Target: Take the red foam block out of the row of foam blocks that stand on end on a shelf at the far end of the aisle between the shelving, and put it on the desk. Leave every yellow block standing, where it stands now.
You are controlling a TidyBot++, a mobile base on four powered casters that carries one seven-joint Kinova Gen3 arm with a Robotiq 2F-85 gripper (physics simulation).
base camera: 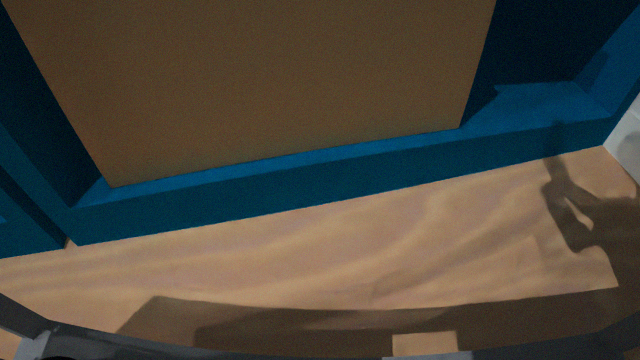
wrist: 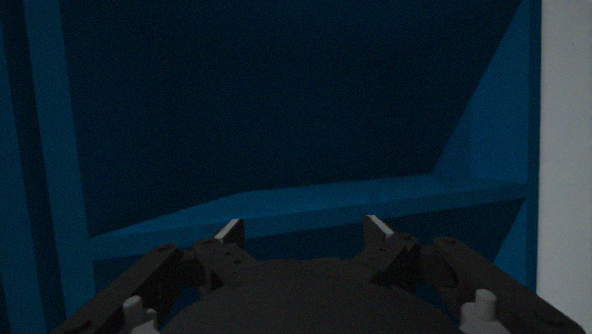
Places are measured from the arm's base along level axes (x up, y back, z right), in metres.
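Pixels of known places: gripper, fingertip midpoint: [wrist: 303,230].
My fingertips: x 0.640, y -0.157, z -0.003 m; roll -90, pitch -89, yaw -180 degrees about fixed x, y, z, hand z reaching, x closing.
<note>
Behind a point stands the place of what it marks.
The red foam block and the yellow blocks do not show in either view. My gripper [wrist: 303,230] @(x 0.640, y -0.157, z -0.003 m) is open, with its two fingertips wide apart and no object between them. In the wrist view it is in front of a blue shelf unit [wrist: 52,150] @(x 0.718, y -0.282, z -0.328 m), and a shelf board [wrist: 350,211] @(x 0.584, y -0.389, z 0.082 m) crosses behind and above the fingertips. No blocks show on the visible part of this board. The desk does not show.
In the base camera view a large brown box [base camera: 280,85] @(x -0.226, y -0.377, z -0.042 m) stands on the bottom board of the blue shelf unit [base camera: 270,185] @(x -0.343, y -0.352, z -0.060 m), close ahead of the base. A pale wall [wrist: 565,150] @(x 0.665, y -0.479, z 0.568 m) is at the right. The arm's shadow falls on the wood-coloured floor [base camera: 310,250] @(x -0.397, y -0.300, z -0.014 m).
</note>
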